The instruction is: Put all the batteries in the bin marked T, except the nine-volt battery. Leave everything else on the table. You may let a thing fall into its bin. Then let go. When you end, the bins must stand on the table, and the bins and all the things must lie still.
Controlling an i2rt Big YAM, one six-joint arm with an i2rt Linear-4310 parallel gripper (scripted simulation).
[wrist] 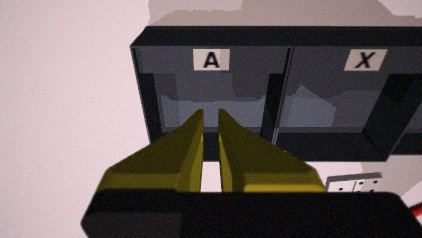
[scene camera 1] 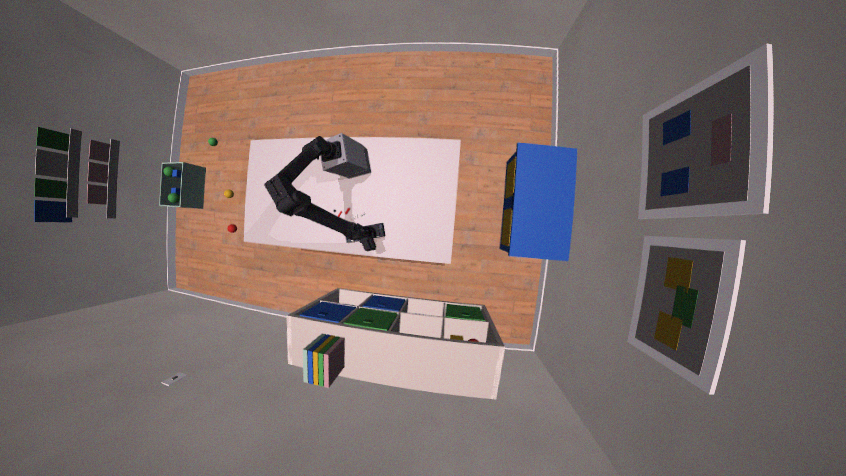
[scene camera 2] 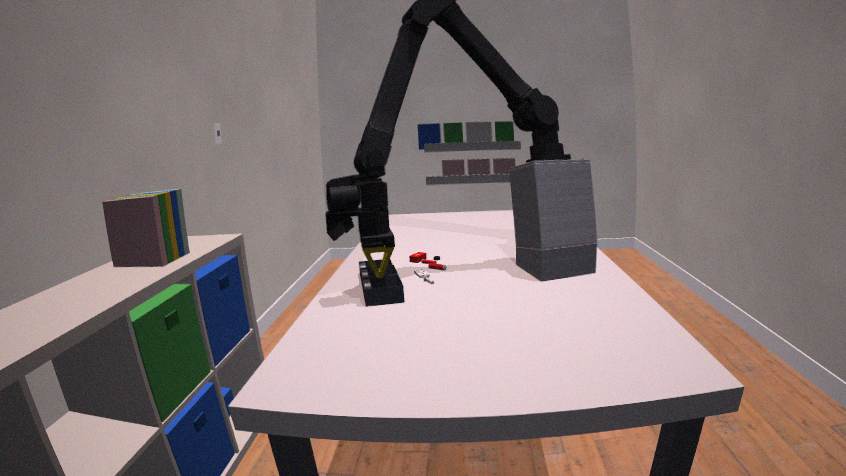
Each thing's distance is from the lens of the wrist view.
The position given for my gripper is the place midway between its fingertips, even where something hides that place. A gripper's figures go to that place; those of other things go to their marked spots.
my gripper (wrist: 211, 118): 13 cm
three-compartment bin (wrist: 346, 101): 20 cm
white domino (wrist: 367, 182): 28 cm
The marked spots on the three-compartment bin and the white domino are 11 cm apart.
